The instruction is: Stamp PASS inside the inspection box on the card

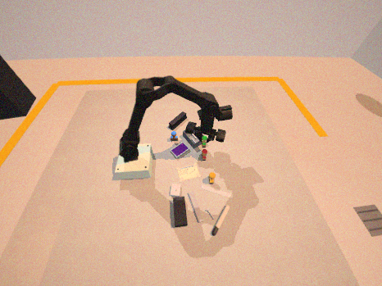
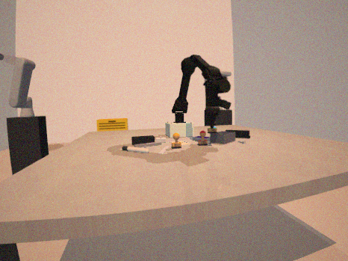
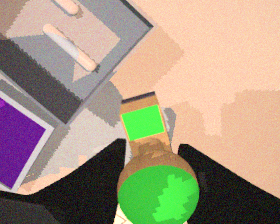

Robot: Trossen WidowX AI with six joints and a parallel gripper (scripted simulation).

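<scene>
Now: the purple ink pad 12 cm behind my gripper tip, 7 cm below it and 2 cm to the left of it. Round my gripper tip: green-knobbed stamp (right at my gripper tip); grey tray (8 cm to the left, 6 cm below, 3 cm behind); red-knobbed stamp (6 cm below, 5 cm to the right, 1 cm behind).
</scene>
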